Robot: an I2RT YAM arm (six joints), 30 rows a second.
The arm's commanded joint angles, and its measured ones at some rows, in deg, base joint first. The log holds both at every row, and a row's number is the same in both.
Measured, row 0:
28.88 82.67 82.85 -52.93 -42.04 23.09
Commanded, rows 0 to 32:
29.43 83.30 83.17 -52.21 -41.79 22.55
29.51 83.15 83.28 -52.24 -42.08 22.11
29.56 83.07 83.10 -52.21 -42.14 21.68
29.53 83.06 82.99 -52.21 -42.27 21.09
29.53 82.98 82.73 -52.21 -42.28 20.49
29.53 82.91 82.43 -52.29 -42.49 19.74
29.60 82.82 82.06 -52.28 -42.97 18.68
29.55 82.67 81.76 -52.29 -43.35 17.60
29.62 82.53 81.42 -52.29 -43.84 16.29
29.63 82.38 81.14 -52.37 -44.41 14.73
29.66 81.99 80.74 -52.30 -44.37 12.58
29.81 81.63 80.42 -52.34 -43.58 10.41
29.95 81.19 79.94 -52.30 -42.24 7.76
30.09 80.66 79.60 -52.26 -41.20 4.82
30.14 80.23 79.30 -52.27 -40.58 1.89
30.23 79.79 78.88 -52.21 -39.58 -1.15
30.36 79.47 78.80 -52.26 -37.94 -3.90
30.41 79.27 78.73 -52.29 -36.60 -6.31
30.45 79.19 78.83 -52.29 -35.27 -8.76
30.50 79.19 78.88 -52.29 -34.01 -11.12
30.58 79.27 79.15 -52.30 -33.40 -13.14
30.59 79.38 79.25 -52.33 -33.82 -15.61
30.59 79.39 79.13 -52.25 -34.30 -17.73
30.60 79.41 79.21 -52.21 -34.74 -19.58
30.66 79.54 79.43 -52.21 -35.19 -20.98
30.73 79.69 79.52 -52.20 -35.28 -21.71
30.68 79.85 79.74 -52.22 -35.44 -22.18
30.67 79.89 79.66 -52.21 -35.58 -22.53
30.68 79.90 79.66 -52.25 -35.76 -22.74
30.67 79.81 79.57 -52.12 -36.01 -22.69
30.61 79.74 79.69 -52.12 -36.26 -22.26
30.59 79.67 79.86 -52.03 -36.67 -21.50
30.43 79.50 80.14 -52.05 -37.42 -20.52
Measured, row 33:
30.79 79.83 79.22 -53.82 -38.87 -19.18
